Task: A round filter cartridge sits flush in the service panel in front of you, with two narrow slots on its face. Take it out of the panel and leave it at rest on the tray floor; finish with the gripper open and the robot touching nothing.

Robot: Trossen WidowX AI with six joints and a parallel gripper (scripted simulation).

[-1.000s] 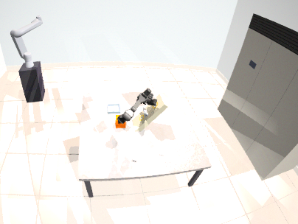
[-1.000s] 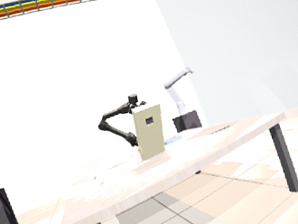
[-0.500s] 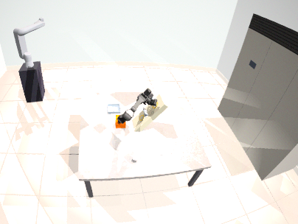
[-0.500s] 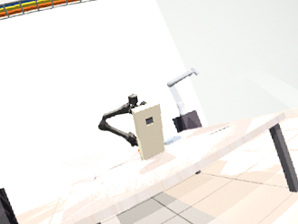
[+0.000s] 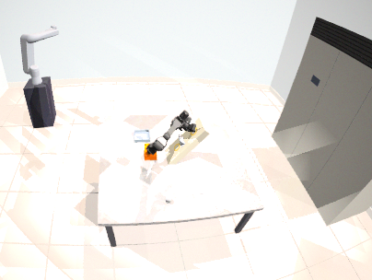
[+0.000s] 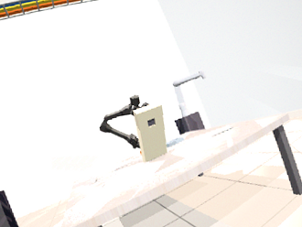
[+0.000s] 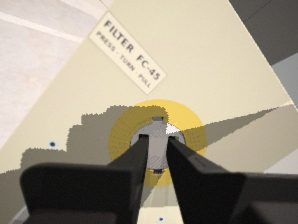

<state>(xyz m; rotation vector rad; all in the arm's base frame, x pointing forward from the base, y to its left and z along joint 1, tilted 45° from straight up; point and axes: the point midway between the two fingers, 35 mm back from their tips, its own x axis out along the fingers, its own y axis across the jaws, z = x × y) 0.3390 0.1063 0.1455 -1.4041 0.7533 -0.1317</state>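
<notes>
Right now the white round filter cartridge is 10 mm ahead of my gripper tip and 10 mm below it. Also, from my gripper tip: shallow bluish tray 380 mm behind, 310 mm to the left, 270 mm below.
</notes>
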